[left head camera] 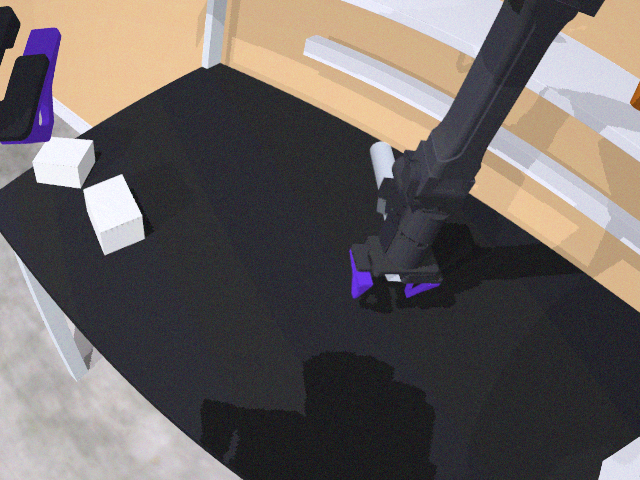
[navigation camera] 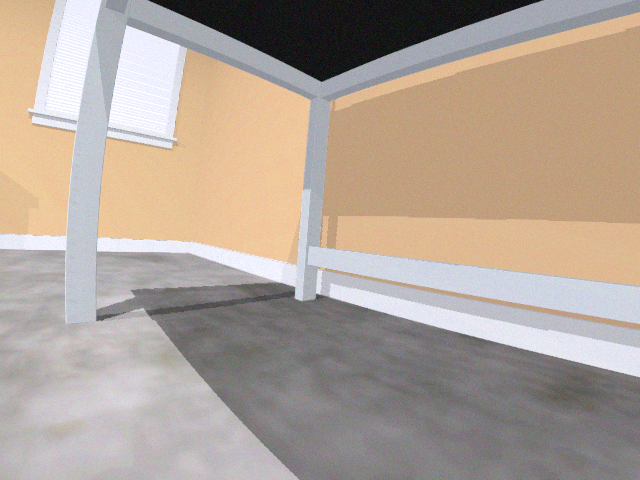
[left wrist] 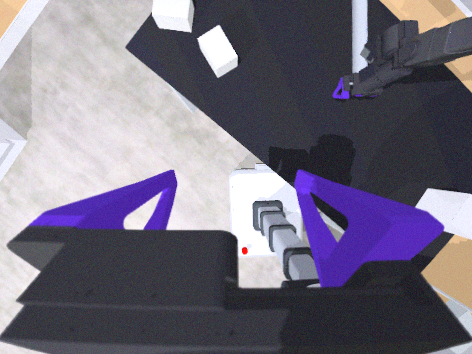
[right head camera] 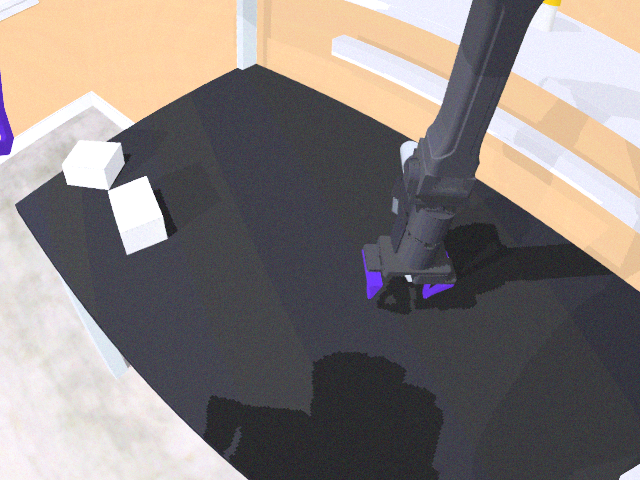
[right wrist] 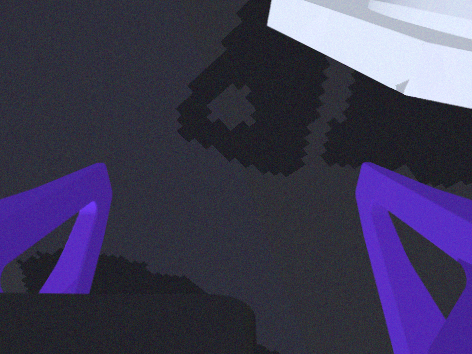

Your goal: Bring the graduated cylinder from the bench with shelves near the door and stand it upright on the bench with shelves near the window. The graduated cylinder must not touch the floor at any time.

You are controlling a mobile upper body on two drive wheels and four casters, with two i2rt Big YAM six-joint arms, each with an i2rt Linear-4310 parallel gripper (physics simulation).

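Frame: origin at the left arm's base, x ahead, y left, z up, level; millimetres.
Seen in the pictures: left gripper, fingertip midpoint: [left wrist: 235, 176]; right gripper, fingertip midpoint: [left head camera: 380, 294] [left wrist: 344, 95] [right head camera: 397, 295] [right wrist: 233, 177].
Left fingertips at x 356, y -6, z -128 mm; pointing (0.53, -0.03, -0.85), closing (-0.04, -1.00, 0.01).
Pixels of each thing's middle, then the offset from my left fingertips to it. "spot": a spot on its surface instead. Level surfaces: height alone.
- graduated cylinder at the middle of its body: [right head camera: 418, 200] [left head camera: 393, 200] [left wrist: 359, 35] 463 mm ahead, 474 mm right, 488 mm down
- black bench top at its surface level: 520 mm down
- yellow-capped white bottle at a spot on its surface: [right head camera: 546, 18] spot: 401 mm ahead, 607 mm right, 40 mm down
The graduated cylinder [left head camera: 381, 157] [right head camera: 407, 149] [left wrist: 359, 35] is a pale, slim tube that appears to stand upright on the black bench top [left head camera: 248, 222] [right head camera: 289, 232]. The right arm hides much of it in the head views. Its white base [right wrist: 370, 55] shows at the upper right in the right wrist view. My right gripper [left head camera: 381, 297] [right head camera: 397, 298] [left wrist: 344, 95] [right wrist: 233, 177] is open and empty, low over the bench beside the base. My left gripper [left wrist: 235, 176] is open and empty, high up at the left, away from the cylinder.
Two white boxes [left head camera: 64, 161] [left head camera: 114, 214] lie near the bench's left end. A shelf with a white rail [left head camera: 377, 77] runs along the back wall. A yellow-capped white bottle [right head camera: 546, 18] stands on it. In the navigation view, bench legs [navigation camera: 85, 206] [navigation camera: 310, 206] and a window [navigation camera: 142, 82] show.
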